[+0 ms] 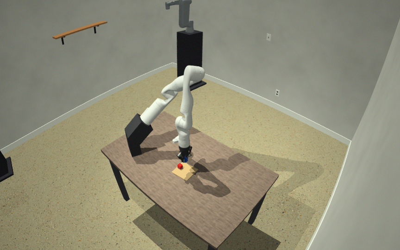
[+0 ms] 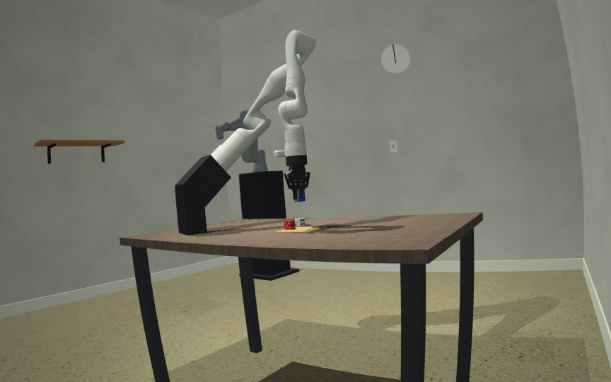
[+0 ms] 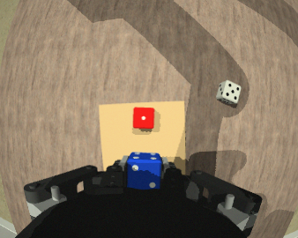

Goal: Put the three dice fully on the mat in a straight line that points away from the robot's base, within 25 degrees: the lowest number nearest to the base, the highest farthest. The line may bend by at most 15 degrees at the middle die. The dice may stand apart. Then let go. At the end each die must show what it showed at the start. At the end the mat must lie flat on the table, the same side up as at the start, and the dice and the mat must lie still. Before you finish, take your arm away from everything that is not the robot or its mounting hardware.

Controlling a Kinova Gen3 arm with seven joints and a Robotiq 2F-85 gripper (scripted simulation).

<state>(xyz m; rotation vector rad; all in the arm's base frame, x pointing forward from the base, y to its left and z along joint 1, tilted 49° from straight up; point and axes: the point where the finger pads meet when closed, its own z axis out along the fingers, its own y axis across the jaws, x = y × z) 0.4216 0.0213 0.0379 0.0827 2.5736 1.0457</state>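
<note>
The tan mat lies 1 cm to the right of my hand and 12 cm below it. Round my hand: blue die: 1 cm below; then red die: 5 cm behind, 1 cm to the right, 10 cm below; then white die: 10 cm behind, 12 cm to the left, 11 cm below.
</note>
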